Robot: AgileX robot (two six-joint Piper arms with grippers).
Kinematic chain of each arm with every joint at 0, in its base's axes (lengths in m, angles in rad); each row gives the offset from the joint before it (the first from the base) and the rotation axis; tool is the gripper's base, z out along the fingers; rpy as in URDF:
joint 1: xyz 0 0 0.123 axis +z
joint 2: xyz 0 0 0 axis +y
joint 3: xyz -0.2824 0 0.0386 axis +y
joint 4: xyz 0.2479 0 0.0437 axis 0.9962 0 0.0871
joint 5: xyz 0 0 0 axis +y
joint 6: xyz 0.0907 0 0.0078 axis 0.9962 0 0.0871
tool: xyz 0 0 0 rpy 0 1.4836 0
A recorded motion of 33 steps. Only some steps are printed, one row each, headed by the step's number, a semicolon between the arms.
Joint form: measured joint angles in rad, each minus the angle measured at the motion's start. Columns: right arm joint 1, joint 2, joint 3, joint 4, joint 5, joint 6; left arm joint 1, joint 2, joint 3, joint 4, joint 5, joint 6.
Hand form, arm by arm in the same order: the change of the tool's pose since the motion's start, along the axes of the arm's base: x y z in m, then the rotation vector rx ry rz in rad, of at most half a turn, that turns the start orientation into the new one. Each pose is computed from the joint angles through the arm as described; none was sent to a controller.
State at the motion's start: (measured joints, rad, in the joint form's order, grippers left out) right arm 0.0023 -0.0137 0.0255 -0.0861 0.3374 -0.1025; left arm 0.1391 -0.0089 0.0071 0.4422 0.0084 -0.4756
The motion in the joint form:
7: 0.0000 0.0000 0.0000 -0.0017 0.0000 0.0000; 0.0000 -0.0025 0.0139 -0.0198 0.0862 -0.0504
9: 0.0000 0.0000 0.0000 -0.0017 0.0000 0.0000; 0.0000 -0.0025 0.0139 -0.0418 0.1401 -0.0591
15: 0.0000 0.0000 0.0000 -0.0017 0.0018 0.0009; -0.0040 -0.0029 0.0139 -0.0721 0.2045 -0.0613
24: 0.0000 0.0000 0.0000 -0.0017 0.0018 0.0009; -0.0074 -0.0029 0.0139 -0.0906 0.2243 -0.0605
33: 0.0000 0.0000 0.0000 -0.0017 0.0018 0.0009; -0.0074 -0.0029 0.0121 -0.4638 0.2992 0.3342
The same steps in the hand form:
7: 0.0000 -0.0001 0.0000 -0.0017 0.0000 -0.0001; 0.0002 0.0032 -0.0117 -0.0847 0.0776 0.0325
9: 0.0000 -0.0001 0.0000 -0.0017 0.0000 -0.0001; -0.0003 0.0049 -0.0163 -0.1235 0.1214 0.0529
15: 0.0000 -0.0001 -0.0002 -0.0008 0.0018 -0.0005; -0.0011 0.0063 -0.0219 -0.1652 0.1753 0.0717
24: 0.0000 -0.0001 -0.0002 -0.0008 0.0018 -0.0005; -0.0014 0.0064 -0.0237 -0.1853 0.1918 0.0733
33: 0.0000 -0.0001 -0.0002 -0.0008 0.0018 -0.0005; -0.0016 -0.0016 -0.0311 -0.1700 0.2886 -0.0080

